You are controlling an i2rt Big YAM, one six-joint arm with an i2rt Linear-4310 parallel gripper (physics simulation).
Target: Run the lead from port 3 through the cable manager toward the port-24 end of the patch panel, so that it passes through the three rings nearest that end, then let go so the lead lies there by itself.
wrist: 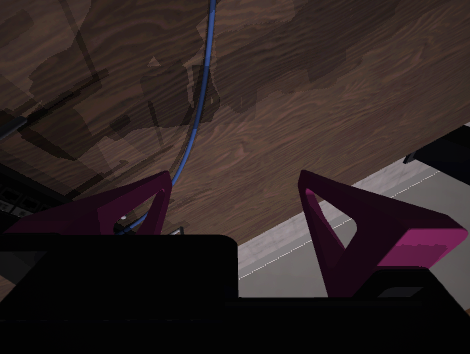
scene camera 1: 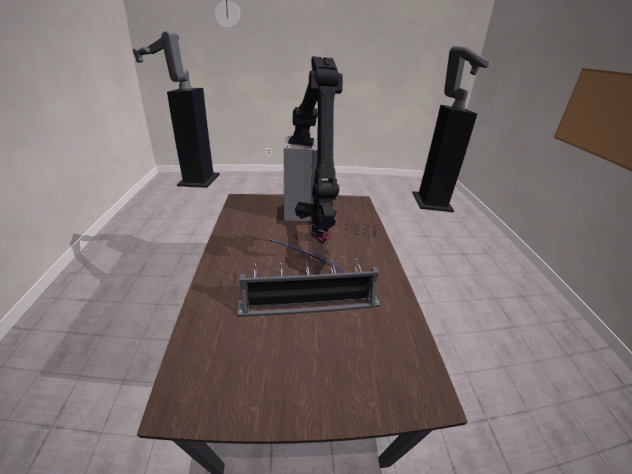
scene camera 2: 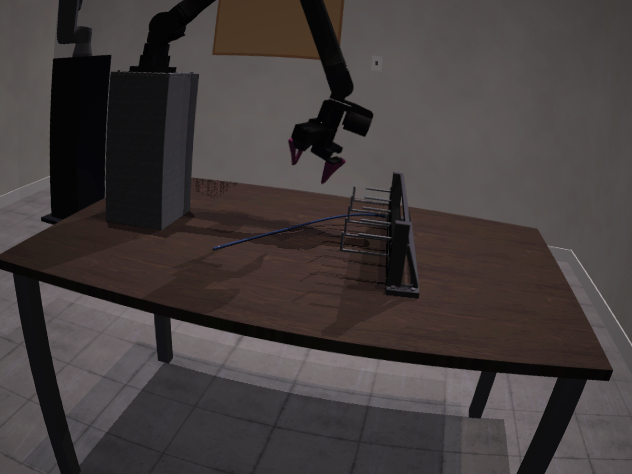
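Note:
The blue lead (scene camera 1: 301,251) (scene camera 2: 275,232) (wrist: 202,95) comes out near the right end of the patch panel (scene camera 1: 311,289) as scene camera 1 shows it. It stretches back and left over the table, its free end out in front of the rings. Wire rings of the cable manager (scene camera 1: 281,270) (scene camera 2: 342,240) stick out from the panel; whether the lead passes inside any of them near its port is unclear. My gripper (scene camera 1: 320,238) (scene camera 2: 308,173) (wrist: 234,177) is open and empty above the lead. In the wrist view the left fingertip covers part of the lead. Port numbers are unreadable.
The grey pedestal (scene camera 1: 298,178) (scene camera 2: 137,153) under my arm stands at the back of the wooden table (scene camera 1: 306,377) (scene camera 2: 484,316). The panel's upright end bracket (scene camera 2: 401,255) stands beside the rings. Two other arms on black pedestals (scene camera 1: 191,137) (scene camera 1: 447,158) stand behind the table.

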